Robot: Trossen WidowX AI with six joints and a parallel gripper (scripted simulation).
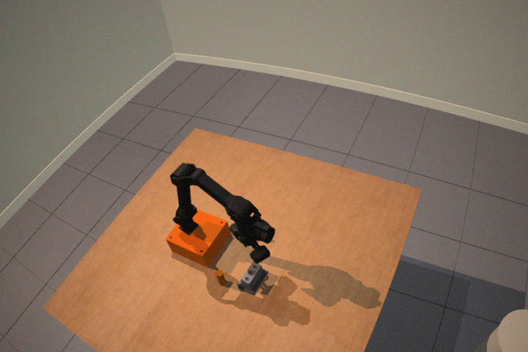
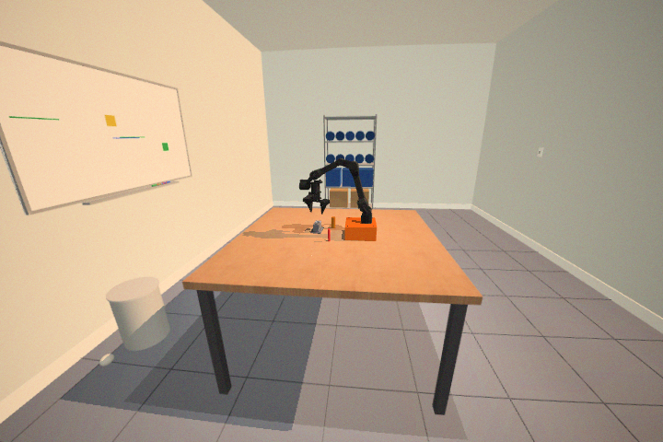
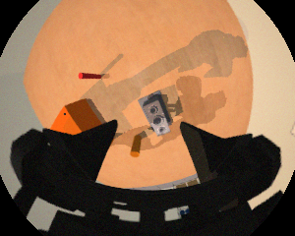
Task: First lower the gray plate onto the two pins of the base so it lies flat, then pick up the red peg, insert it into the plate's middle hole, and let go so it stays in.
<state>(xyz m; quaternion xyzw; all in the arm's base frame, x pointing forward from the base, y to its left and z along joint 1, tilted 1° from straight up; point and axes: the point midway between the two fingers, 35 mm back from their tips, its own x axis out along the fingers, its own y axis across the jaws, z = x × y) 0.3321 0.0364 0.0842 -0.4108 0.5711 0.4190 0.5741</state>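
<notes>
My gripper tip is 120 mm to the right of the red peg, 120 mm past it and 100 mm above it. Round my gripper tip: gray plate: 90 mm below, 40 mm to the right, 10 mm ahead; gray base: 130 mm below, 40 mm to the right, 10 mm ahead; orange cylinder: 120 mm to the right, 100 mm below, 80 mm behind.
</notes>
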